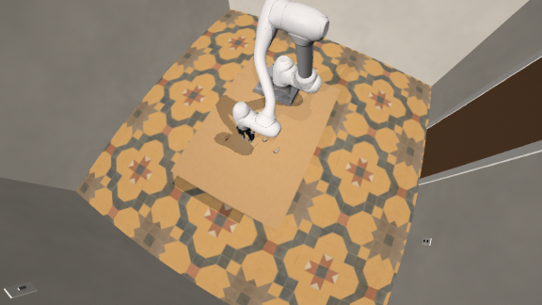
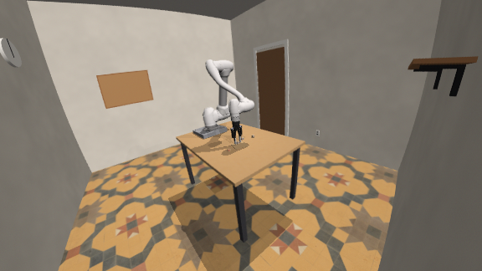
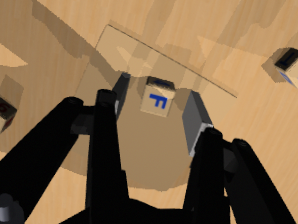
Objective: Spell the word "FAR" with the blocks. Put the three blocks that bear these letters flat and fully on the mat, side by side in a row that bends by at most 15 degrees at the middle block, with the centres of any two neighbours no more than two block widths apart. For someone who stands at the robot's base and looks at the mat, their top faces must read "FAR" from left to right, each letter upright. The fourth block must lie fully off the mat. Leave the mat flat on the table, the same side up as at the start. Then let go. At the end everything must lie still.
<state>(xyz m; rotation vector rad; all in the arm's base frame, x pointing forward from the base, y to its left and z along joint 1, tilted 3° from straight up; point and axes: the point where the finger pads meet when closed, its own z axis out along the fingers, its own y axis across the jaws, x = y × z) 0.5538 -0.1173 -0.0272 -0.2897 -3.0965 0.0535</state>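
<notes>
My gripper is now 3 cm short of the tan mat, 1 cm to the left of it and 4 cm above it. From my hand the other things lie so: R block (4 cm ahead, 17 cm to the right, 3 cm below).
</notes>
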